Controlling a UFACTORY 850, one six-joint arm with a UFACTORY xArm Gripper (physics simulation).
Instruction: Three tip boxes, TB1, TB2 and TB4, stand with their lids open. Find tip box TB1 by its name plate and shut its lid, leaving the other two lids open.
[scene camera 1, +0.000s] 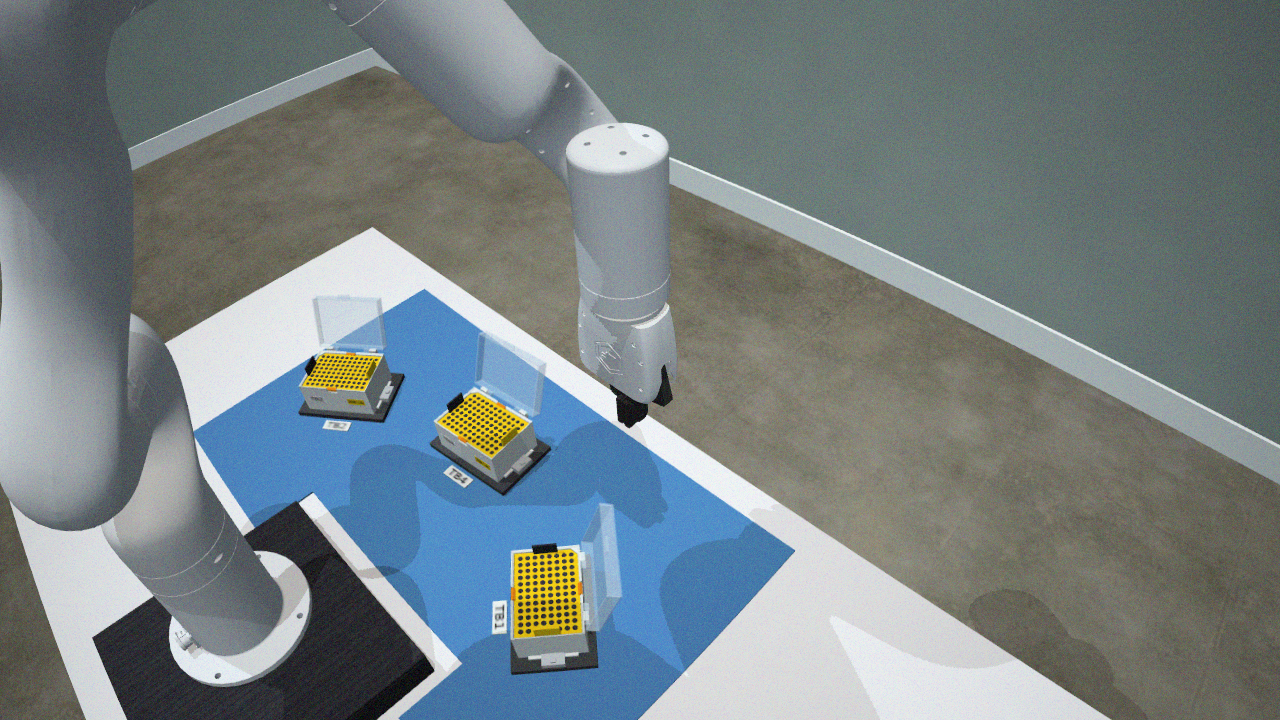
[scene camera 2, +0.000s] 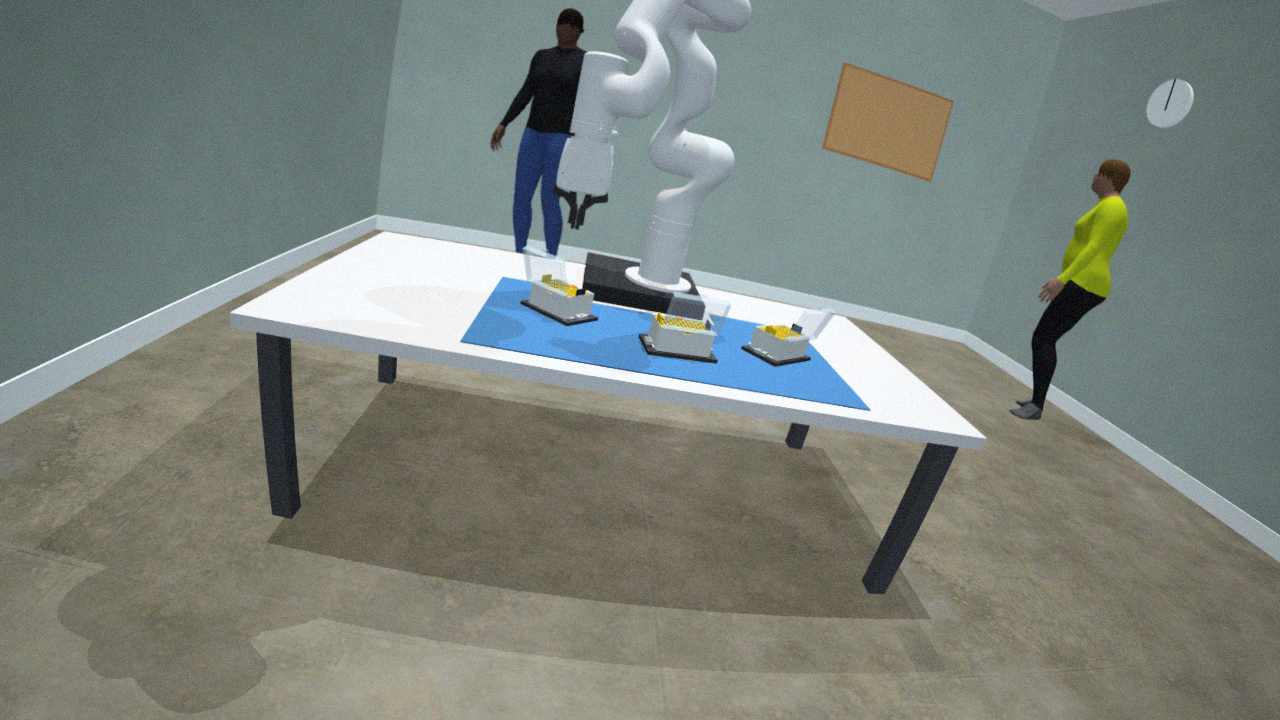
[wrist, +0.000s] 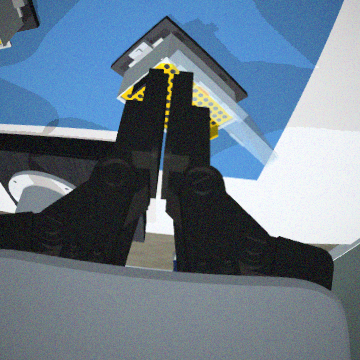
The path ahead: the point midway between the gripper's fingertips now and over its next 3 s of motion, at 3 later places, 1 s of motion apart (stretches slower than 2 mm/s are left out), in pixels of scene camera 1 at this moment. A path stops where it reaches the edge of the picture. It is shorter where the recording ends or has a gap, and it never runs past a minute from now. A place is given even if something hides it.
My gripper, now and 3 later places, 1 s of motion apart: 633, 417; 667, 523; 596, 536; 540, 555
